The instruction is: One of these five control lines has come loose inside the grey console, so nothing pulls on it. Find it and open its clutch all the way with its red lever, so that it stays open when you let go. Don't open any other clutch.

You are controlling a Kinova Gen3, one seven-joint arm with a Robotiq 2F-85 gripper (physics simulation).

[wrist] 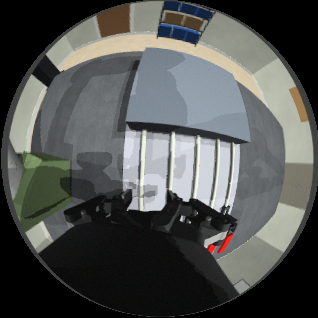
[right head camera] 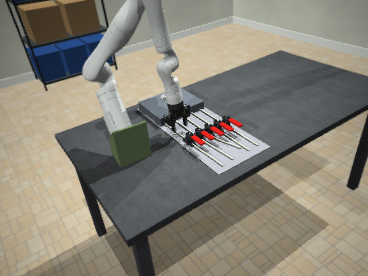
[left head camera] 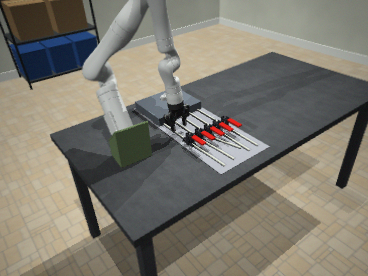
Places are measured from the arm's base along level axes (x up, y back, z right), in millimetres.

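Pixels of known places: gripper, fingertip midpoint: (wrist: 148, 194) (right head camera: 180, 128) (left head camera: 179, 128); arm's base, link origin: (right head camera: 123, 131) (left head camera: 124, 131).
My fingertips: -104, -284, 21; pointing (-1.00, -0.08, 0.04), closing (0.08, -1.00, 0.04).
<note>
Ahead of a thing's pixels: the offset from my fingertips to its middle, as dx, dy, dz. "spot": to the spot under its first point. Level surfaces: height alone.
The grey console {-5, -110, -226} (left head camera: 150, 104) (right head camera: 152, 104) (wrist: 175, 90) sits at the back end of a white sheet {-29, -79, +249} (left head camera: 240, 159) (right head camera: 240, 159) (wrist: 157, 150). Five pale lines run from it through black clutches. The red levers, such as the nearest lever {+1, +24, +142} (left head camera: 198, 140) (right head camera: 198, 140), all point away from the console; two show partly at lower right in the wrist view. My gripper (left head camera: 179, 127) (right head camera: 180, 126) (wrist: 148, 194) is open and points down between console and clutches. In the wrist view, the leftmost line {spot: -20, +8, -57} (wrist: 143, 160) passes between its fingertips; whether they reach its height cannot be told.
A green wedge-shaped block (left head camera: 132, 145) (right head camera: 132, 145) (wrist: 47, 185) stands on the dark table {dx -30} (left head camera: 260, 80) (right head camera: 270, 80) in front of the arm's base, left of the sheet. A rack with brown and blue boxes stands on the floor behind.
</note>
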